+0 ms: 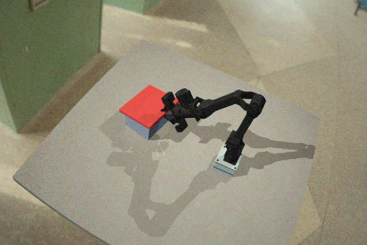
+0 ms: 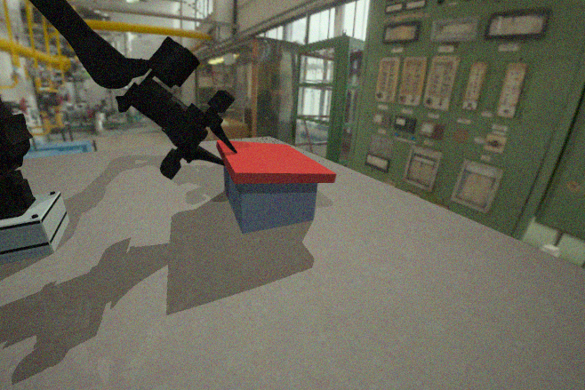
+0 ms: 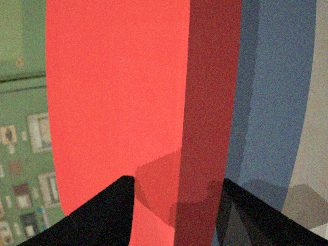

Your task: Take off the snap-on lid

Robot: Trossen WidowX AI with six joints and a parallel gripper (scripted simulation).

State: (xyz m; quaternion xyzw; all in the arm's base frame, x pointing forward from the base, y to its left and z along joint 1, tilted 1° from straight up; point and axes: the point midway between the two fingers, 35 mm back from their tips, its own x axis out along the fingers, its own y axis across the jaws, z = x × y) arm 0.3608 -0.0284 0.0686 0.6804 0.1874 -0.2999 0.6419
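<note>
Right now my gripper tip is 80 mm short of the red lid and 10 mm to the left of it. Round my gripper tip: blue storage box (70 mm ahead, 10 mm to the right, 60 mm below).
</note>
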